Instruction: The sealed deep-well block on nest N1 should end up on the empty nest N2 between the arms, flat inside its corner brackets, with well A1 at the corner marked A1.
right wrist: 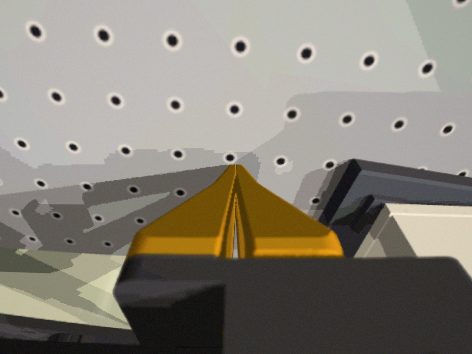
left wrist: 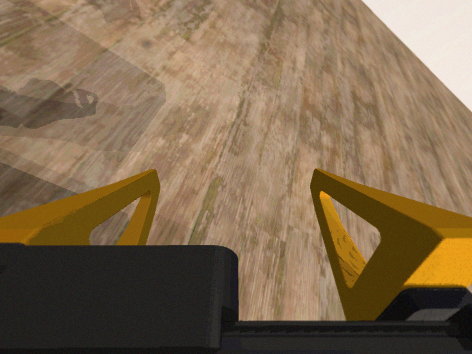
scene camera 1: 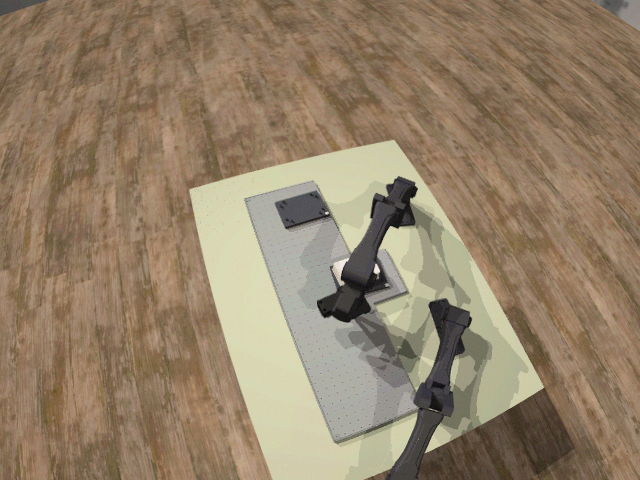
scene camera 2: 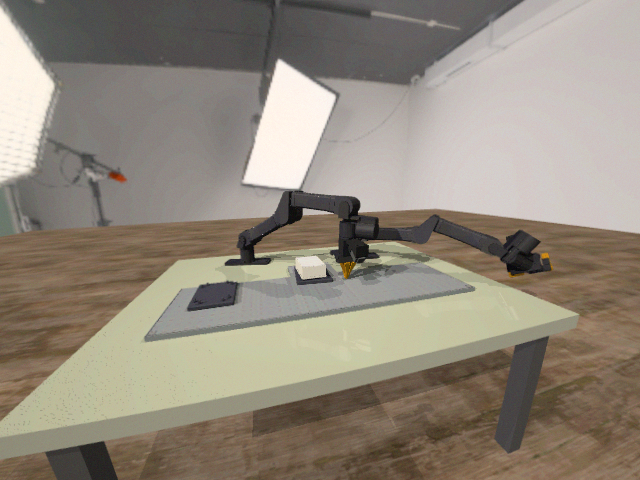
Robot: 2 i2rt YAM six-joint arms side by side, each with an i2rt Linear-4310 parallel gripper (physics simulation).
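Frame: origin at the left arm's base, x ahead, y left, z up, level; millimetres.
Seen in the pictures: left gripper, fingertip midpoint: point(left wrist: 235, 177) point(scene camera 2: 537, 270); right gripper, fingertip midpoint: point(right wrist: 235, 175) point(scene camera 2: 346, 278); left arm's base, origin of the base link: point(right wrist: 84, 335) point(scene camera 1: 446, 327); right arm's base, origin of the base link: point(scene camera 2: 248, 262).
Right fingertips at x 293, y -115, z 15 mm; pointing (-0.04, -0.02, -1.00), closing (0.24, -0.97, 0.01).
Pixels of each thing's top centre, then the offset from my right fingertips to it. Level surfaces: height alone.
- white sealed block, middle of its top: point(right wrist: 443, 346) point(scene camera 1: 357, 267) point(scene camera 2: 309, 261) dx -43, dy -125, dz +57 mm
- dark nest N2, middle of its top: point(right wrist: 387, 284) point(scene camera 1: 359, 275) point(scene camera 2: 311, 270) dx -55, dy -119, dz +16 mm
- Dark nest N1, middle of its top: point(scene camera 2: 214, 289) point(scene camera 1: 301, 206) dx +78, dy -428, dz +20 mm
- grey perforated board, its level: dz -2 mm
- table, its level: dz -15 mm
The white sealed block point(scene camera 1: 340, 266) point(scene camera 2: 310, 267) point(right wrist: 440, 230) sits on dark nest N2 point(scene camera 2: 314, 280) point(right wrist: 400, 186) between the arms. Its near edge lies inside a corner bracket in the right wrist view; whether it is fully flat and where A1 is cannot be told. Dark nest N1 point(scene camera 1: 302, 209) point(scene camera 2: 212, 295) is bare. My right gripper point(scene camera 2: 346, 277) point(right wrist: 235, 175) is shut and empty, pointing down low over the perforated board beside N2, to the right of the block in scene camera 2. My left gripper point(scene camera 2: 531, 268) point(left wrist: 235, 177) is open and empty, out past the table's edge.
The grey perforated board point(scene camera 1: 289, 279) point(scene camera 2: 387, 297) runs along the table point(scene camera 1: 222, 258) point(scene camera 2: 310, 356) under N1. My right arm point(scene camera 1: 368, 248) point(scene camera 2: 325, 201) crosses over N2 and partly hides it in scene camera 1. My left arm point(scene camera 1: 445, 361) reaches off the table.
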